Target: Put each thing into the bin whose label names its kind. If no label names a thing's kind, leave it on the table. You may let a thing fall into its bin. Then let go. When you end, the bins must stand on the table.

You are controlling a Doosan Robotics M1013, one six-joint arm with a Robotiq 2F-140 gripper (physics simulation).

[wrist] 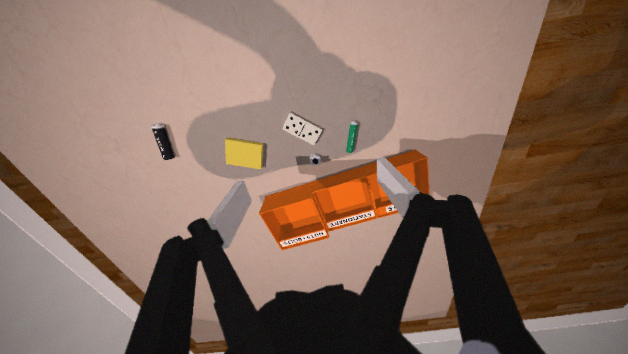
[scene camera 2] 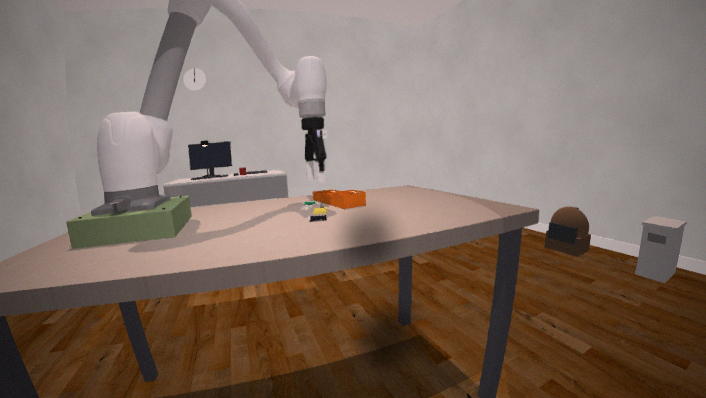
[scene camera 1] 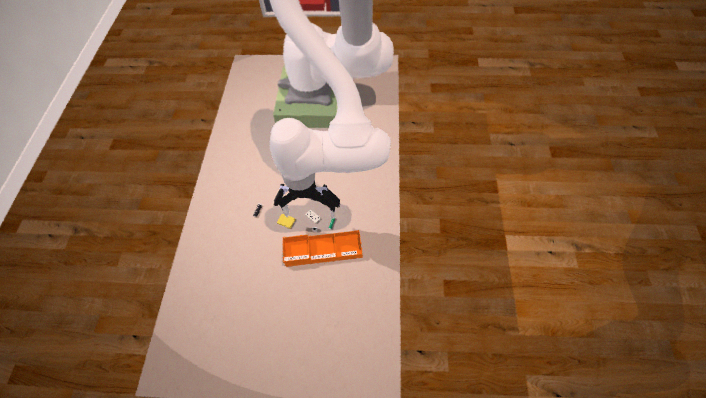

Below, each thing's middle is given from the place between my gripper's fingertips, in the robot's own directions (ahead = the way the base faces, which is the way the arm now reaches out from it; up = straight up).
My hand is 80 mm short of the orange three-part bin [scene camera 1: 297, 250], 70 mm above it and 50 mm to the right of it. Also, from my hand: yellow block [wrist: 244, 153] (100 mm to the right, 90 mm below, 10 mm behind).
